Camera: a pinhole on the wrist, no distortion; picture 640 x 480 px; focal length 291.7 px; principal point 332.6 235.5 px. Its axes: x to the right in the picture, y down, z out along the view. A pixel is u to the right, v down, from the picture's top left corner.
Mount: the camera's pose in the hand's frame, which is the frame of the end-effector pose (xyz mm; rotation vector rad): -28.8 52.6 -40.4 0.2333 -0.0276 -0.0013
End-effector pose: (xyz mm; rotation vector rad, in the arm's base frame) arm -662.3 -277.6 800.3 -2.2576 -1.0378 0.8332
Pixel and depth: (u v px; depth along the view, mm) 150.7 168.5 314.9
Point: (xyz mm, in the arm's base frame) -999.1 -364.7 767.8
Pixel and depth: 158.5 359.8 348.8
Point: -966.0 -478.0 577.6
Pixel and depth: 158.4 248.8 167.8
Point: -807.5 -372.7 745.2
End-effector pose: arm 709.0 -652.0 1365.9 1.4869 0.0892 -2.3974
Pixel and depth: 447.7 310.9 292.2
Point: 466.4 -782.8 1424.2
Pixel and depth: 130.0 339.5 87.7
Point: 722.0 -701.1 1477.4
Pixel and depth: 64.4 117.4 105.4
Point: 714.9 -620.6 1500.5
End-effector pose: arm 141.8 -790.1 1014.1 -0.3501 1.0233 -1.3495
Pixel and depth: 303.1 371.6 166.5
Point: 310.7 -768.6 1044.4
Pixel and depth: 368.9 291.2 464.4
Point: 492.2 -942.0 1221.8
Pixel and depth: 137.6 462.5 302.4
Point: 534.7 -620.9 1119.7
